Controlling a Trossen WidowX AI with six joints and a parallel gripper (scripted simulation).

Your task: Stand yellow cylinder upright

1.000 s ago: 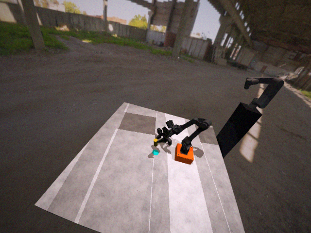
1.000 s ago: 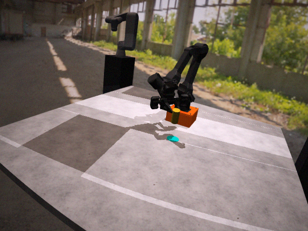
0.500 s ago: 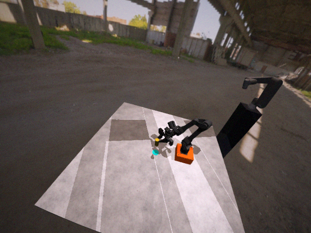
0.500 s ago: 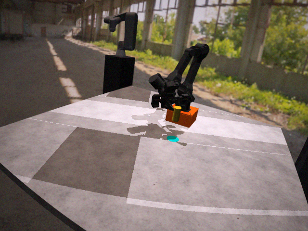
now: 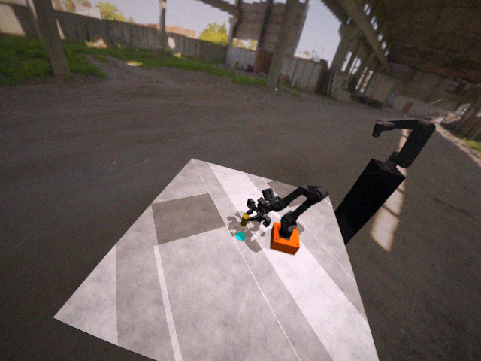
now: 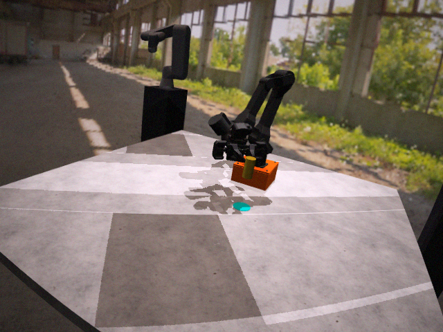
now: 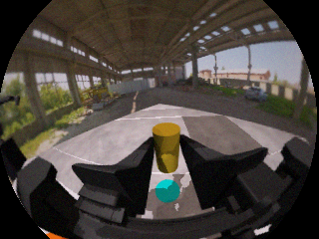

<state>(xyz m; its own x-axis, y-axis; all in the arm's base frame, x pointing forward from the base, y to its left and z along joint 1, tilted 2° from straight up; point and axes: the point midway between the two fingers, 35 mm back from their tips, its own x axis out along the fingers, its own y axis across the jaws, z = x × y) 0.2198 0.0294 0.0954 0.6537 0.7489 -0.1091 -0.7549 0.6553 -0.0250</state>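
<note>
Right now the yellow cylinder is 2 cm below my gripper tip. The rest, counted from my gripper tip: cyan circle: 16 cm below.
</note>
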